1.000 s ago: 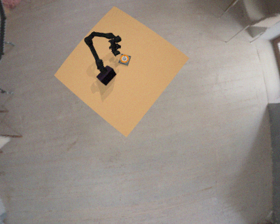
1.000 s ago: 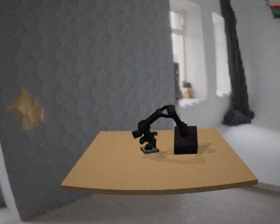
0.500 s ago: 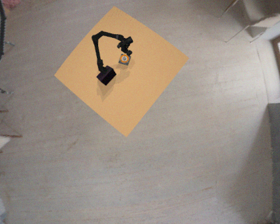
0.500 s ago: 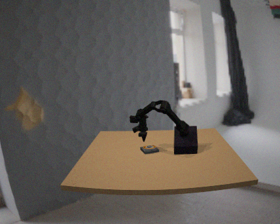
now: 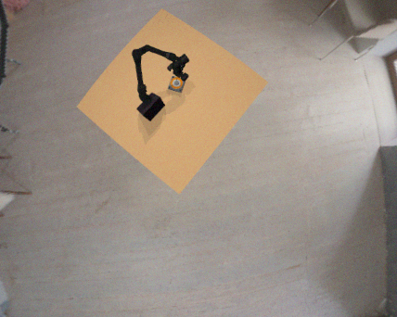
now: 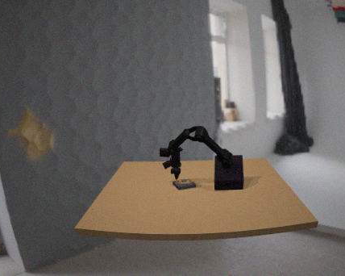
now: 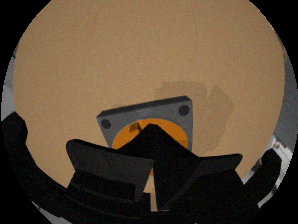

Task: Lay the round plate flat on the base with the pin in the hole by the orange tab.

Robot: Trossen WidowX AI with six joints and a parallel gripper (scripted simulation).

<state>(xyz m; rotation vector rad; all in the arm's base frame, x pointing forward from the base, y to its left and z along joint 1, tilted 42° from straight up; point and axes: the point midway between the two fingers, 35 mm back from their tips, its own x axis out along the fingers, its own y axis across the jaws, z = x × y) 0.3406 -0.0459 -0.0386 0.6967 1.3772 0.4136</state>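
My gripper tip is now 5 cm past the grey square base and 3 cm above it.
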